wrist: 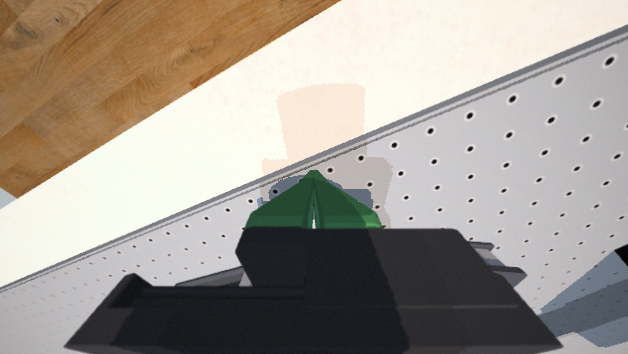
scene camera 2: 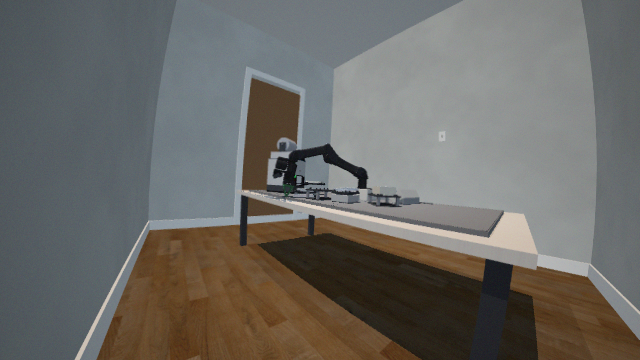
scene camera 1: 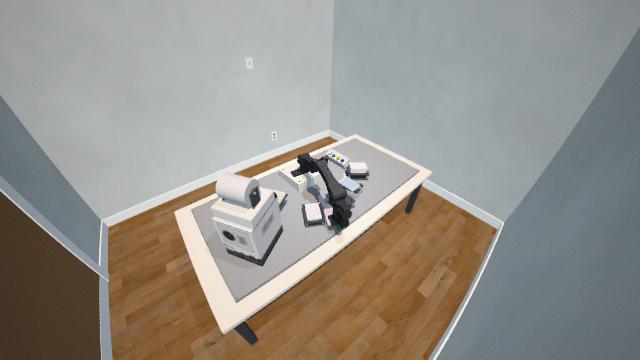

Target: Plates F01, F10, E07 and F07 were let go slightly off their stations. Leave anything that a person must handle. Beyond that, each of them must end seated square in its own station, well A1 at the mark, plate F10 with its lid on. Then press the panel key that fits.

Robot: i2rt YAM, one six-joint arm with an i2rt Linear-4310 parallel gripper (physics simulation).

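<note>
My gripper (scene camera 1: 338, 229) (scene camera 2: 288, 191) (wrist: 313, 176) is shut; its green fingertips meet with no thing between them, low over the front edge of the grey mat. A pink plate (scene camera 1: 328, 214) lies close by in scene camera 1, partly hidden by the arm. Left of it a white plate (scene camera 1: 313, 212) sits on a dark station. A pale blue plate (scene camera 1: 350, 184) lies right of the arm, and a white block-like item (scene camera 1: 358, 167) (scene camera 2: 384, 190) rests on a dark raised station. The key panel (scene camera 1: 337, 158) has several coloured keys. Plate labels and well A1 marks are too small to read.
A large white instrument (scene camera 1: 245, 220) with a cylinder on top stands on the left of the grey perforated mat (scene camera 1: 237, 287) (wrist: 530, 165). The black arm (scene camera 1: 330, 180) (scene camera 2: 345, 163) reaches across the table. The pale table border (scene camera 1: 280, 286) (wrist: 165, 165) runs along the front.
</note>
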